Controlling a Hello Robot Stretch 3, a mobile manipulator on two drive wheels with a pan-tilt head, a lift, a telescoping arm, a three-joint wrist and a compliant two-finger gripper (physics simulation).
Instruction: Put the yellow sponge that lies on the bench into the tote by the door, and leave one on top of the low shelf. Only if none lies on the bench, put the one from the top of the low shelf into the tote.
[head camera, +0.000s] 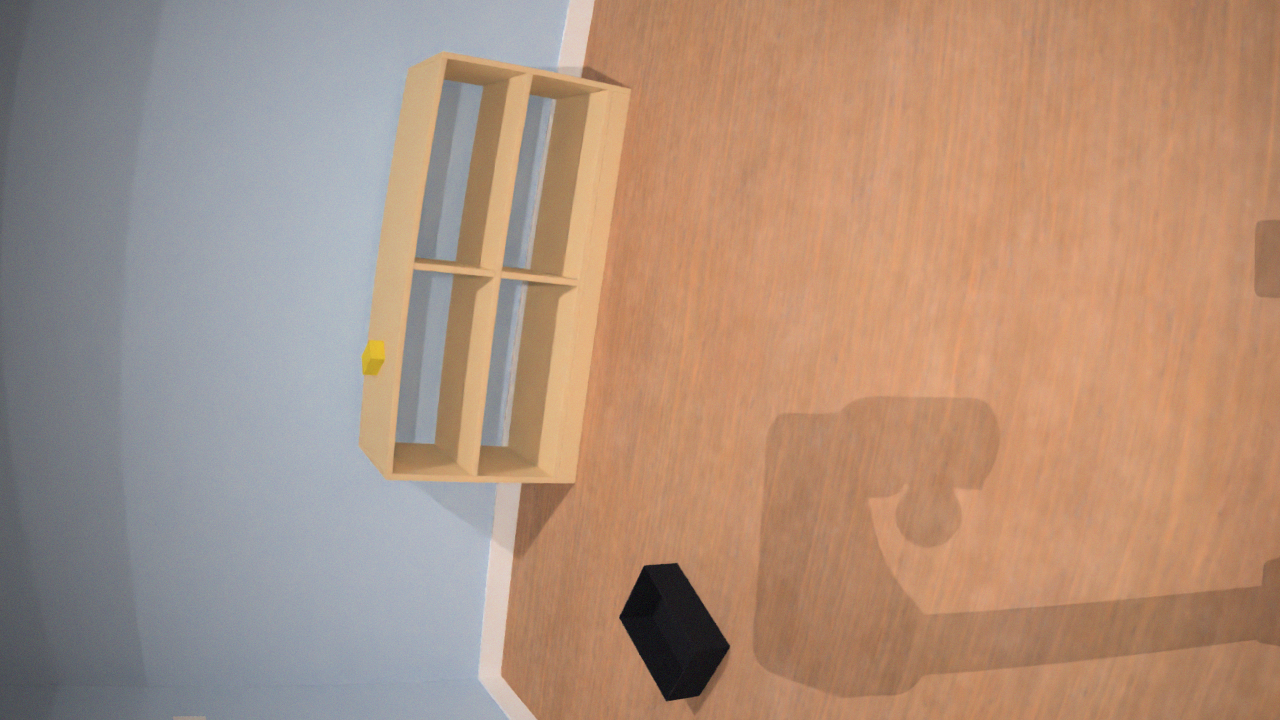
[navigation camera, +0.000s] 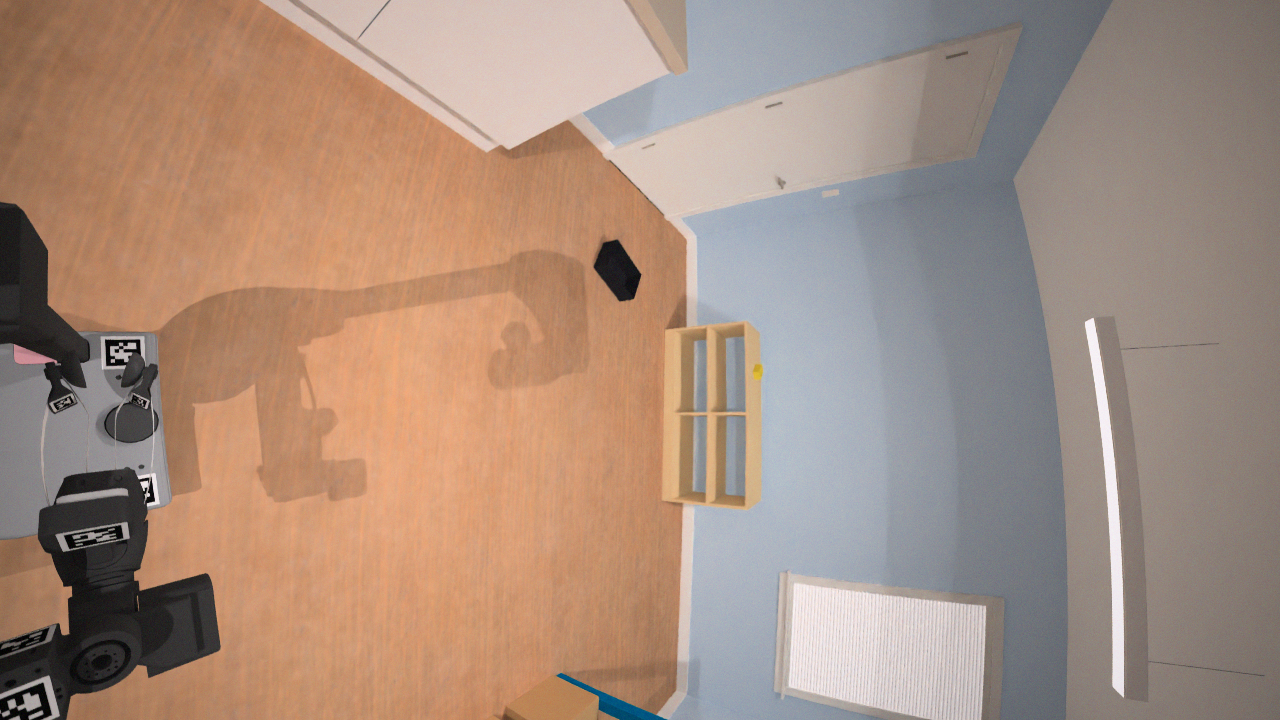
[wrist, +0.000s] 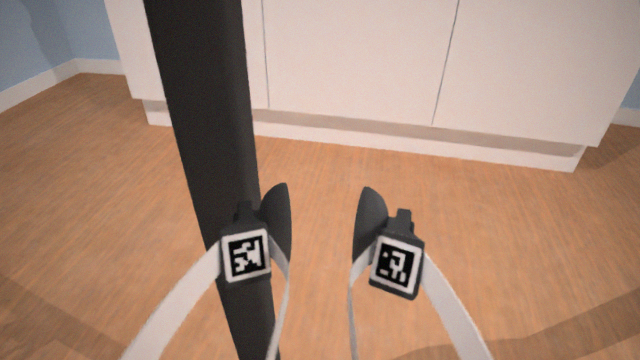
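Pixels of known places: gripper, fingertip midpoint: (navigation camera: 106, 353) (wrist: 324, 212); robot's base at its link origin: (navigation camera: 131, 419).
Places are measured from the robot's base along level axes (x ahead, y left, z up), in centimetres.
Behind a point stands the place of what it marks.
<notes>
A yellow sponge (head camera: 373, 357) @[z 64.6, x 262.6, y -9.4 cm] (navigation camera: 757, 371) @[z 64.2, x 262.8, y -8.9 cm] lies on top of the low wooden shelf (head camera: 492, 358) (navigation camera: 713, 456) @[z 34.5, x 247.7, y -64.5 cm], near one end of its top board. A black tote (head camera: 675, 634) @[z 0.4, x 196.4, y 59.5 cm] (navigation camera: 617, 271) @[z 0.3, x 197.2, y 58.7 cm] stands on the floor between the shelf and the door (navigation camera: 805, 134) @[z 114.2, x 224.3, y 124.9 cm]. Its inside is dark, and no thing can be made out in it. My gripper (wrist: 324, 212) @[z 59.3, x -0.4, y 9.8 cm] (navigation camera: 109, 380) is open, with nothing between its fingertips. It is over my base in the navigation view, far from the shelf and the tote. The top of the bench does not show.
A white cabinet (wrist: 357, 65) @[z 34.9, x 14.2, y 107.6 cm] (navigation camera: 501, 62) @[z 44.2, x 71.7, y 95.9 cm] stands beyond the fingers in the wrist view and beside the door in the navigation view. A cardboard box (navigation camera: 554, 700) @[z 13.3, x 100.8, y -138.1 cm] and a blue frame bar (navigation camera: 608, 698) @[z 29.7, x 117.2, y -143.6 cm] show at the bottom of the navigation view. A window (navigation camera: 886, 646) @[z 146.2, x 252.3, y -189.2 cm] is on the wall.
</notes>
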